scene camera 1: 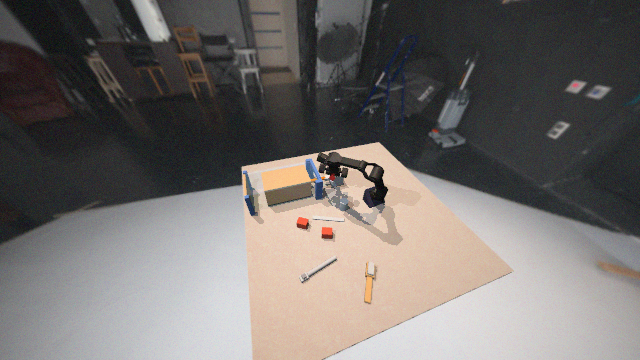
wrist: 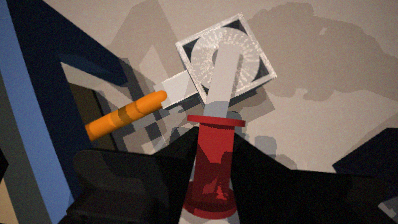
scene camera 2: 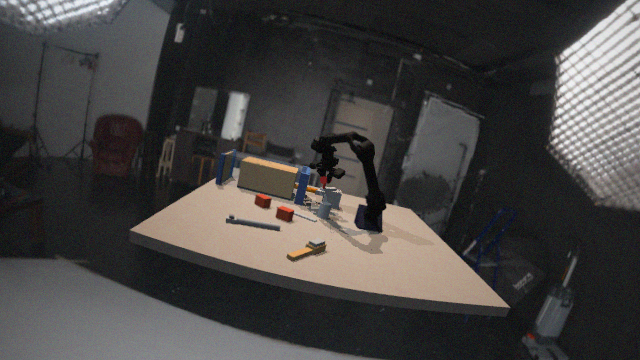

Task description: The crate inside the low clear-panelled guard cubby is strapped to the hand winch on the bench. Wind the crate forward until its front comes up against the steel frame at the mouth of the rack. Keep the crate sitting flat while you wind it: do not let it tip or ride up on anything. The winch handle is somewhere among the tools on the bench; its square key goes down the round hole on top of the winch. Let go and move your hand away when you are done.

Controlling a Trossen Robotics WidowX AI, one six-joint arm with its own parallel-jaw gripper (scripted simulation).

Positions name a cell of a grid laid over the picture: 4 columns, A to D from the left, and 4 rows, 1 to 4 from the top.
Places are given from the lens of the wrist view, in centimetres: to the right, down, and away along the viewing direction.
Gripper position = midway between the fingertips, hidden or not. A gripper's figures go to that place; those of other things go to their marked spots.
gripper (wrist: C3): 1, 2, 11
red knob (wrist: C4): 1, 5, 8
grey winch (wrist: B1): 0, -7, 16
The marked spots on the grey winch and the red knob are 14 cm apart.
